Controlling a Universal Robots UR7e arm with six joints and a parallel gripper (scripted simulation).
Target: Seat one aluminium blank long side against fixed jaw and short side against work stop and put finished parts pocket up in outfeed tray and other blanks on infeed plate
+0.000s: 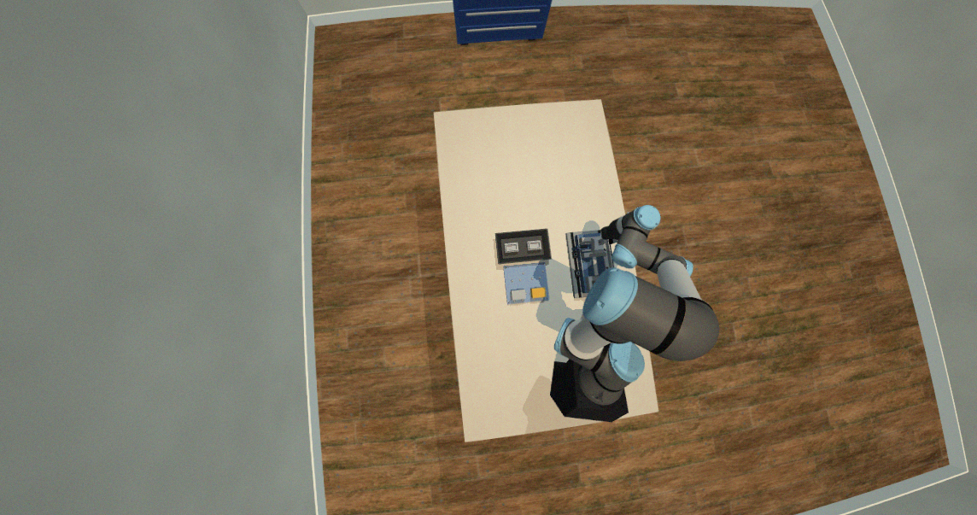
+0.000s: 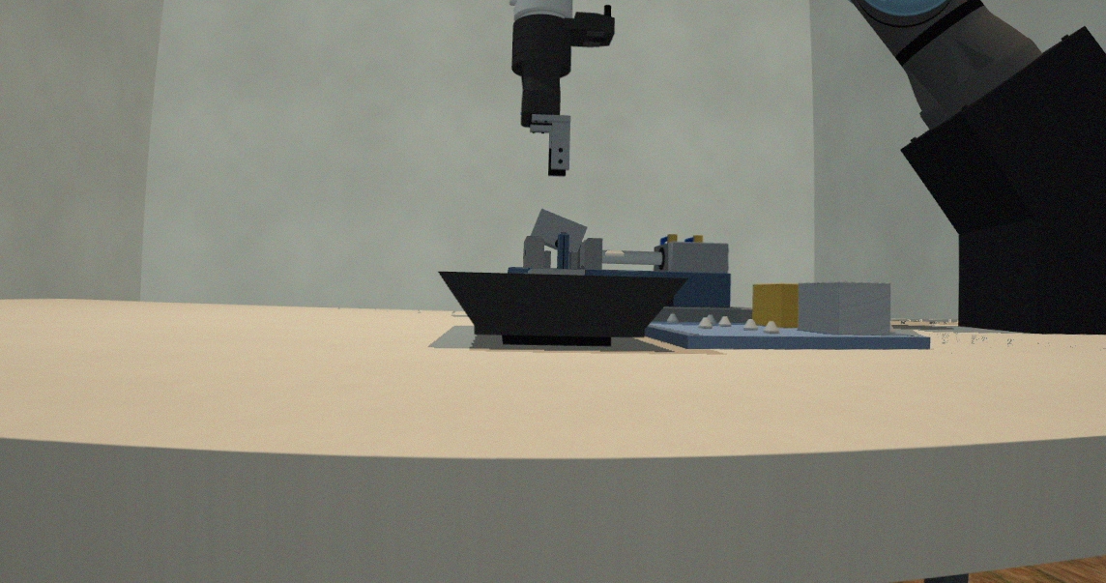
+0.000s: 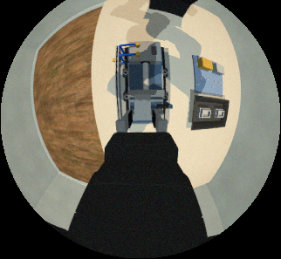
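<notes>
The vise lies 160 mm below my hand, 70 mm behind it and 20 mm to the left of it. Also, from my hand: hose end block: 160 mm behind, 120 mm below, 40 mm to the left; brass blank: 290 mm to the left, 170 mm below, 140 mm behind.
</notes>
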